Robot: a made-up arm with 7 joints. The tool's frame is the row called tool.
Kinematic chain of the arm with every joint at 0, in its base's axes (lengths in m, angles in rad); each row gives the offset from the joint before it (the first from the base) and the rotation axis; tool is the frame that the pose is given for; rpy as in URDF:
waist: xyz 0 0 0.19 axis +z
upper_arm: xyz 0 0 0 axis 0 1 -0.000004
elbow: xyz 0 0 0.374 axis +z
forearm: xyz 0.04 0 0 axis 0 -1 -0.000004
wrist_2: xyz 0.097 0 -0.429 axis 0 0.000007 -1
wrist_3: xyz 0 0 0 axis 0 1 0.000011
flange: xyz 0.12 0 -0.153 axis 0 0.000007 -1
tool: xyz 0 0 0 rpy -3.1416 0 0
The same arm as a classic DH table. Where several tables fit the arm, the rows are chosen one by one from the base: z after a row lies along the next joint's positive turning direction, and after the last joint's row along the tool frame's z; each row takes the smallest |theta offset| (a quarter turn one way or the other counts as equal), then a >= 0, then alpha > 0; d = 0 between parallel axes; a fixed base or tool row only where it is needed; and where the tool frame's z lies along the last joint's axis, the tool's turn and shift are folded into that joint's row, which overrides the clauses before.
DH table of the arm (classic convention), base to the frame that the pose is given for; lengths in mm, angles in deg. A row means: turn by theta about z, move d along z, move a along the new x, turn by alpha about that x. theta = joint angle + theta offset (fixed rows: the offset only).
waist: a 0  alpha -90  d 190  theta0 0
upper_arm: a 0  alpha 90  d 0  theta0 0
elbow: a 40  alpha 90  d 374  theta0 0
forearm: a 97  alpha 90  d 0  theta0 0
wrist_2: a 0  alpha 90  d 429  theta0 0
wrist_3: a 120  alpha -90  d 0  theta0 0
flange: a 0  alpha 0  d 153  theta0 0

